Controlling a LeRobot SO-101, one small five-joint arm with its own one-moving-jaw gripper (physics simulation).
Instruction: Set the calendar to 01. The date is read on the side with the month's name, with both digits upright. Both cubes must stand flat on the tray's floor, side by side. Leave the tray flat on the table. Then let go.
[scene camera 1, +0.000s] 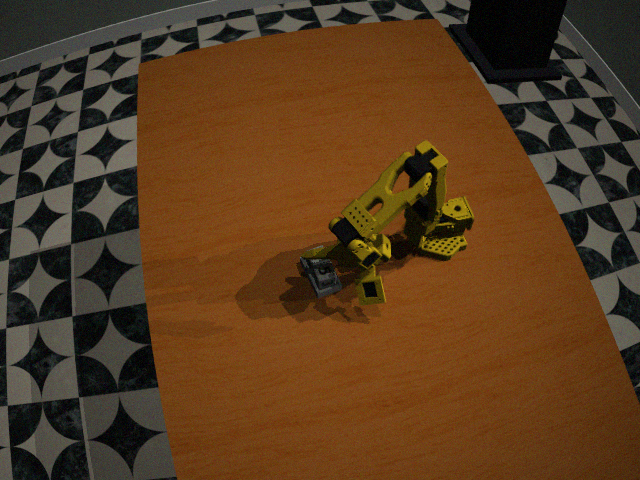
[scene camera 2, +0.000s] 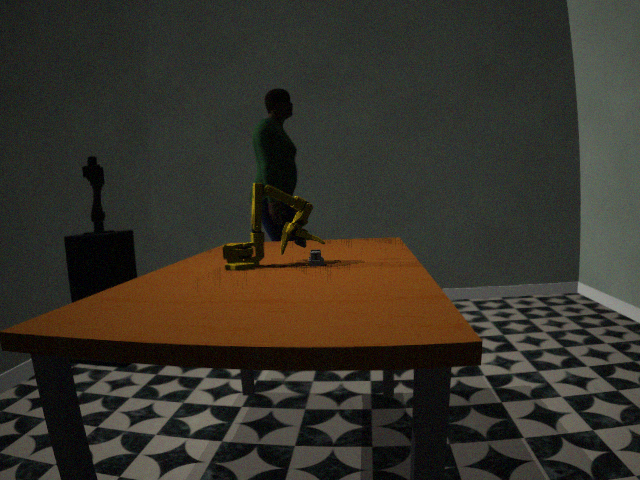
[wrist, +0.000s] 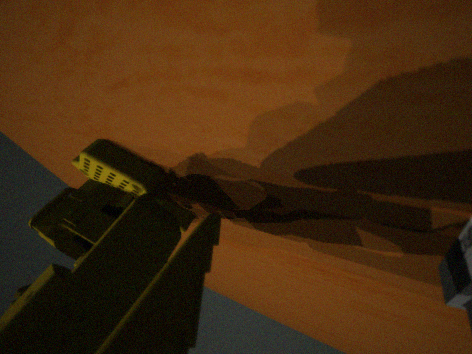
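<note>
The grey calendar tray (scene camera 1: 329, 295) (scene camera 2: 316, 262) sits on the table below and beside my gripper, in shadow. Dark and light grey block shapes (scene camera 1: 323, 269) (scene camera 2: 315, 254) show in it in both scene views, but I cannot tell the two cubes apart, nor read digits or the month's name. A grey and white piece of the calendar (wrist: 457, 277) shows at the right edge of the wrist view. My gripper (scene camera 1: 342, 273) (scene camera 2: 303, 248) is open wide and empty, its jaws spread above the table. One jaw reaches over the calendar's back corner in scene view 1. The wrist view shows one notched jaw.
The wooden table top (scene camera 1: 248, 155) (scene camera 2: 289, 304) (wrist: 150, 75) carries the yellow arm's base (scene camera 1: 443, 245) (scene camera 2: 241, 255) to one side of the calendar. The arm's shadow falls across the calendar and table. A person in green (scene camera 2: 276, 149) is behind the table, and a black pedestal (scene camera 2: 100, 263) (scene camera 1: 514, 36) stands beyond it.
</note>
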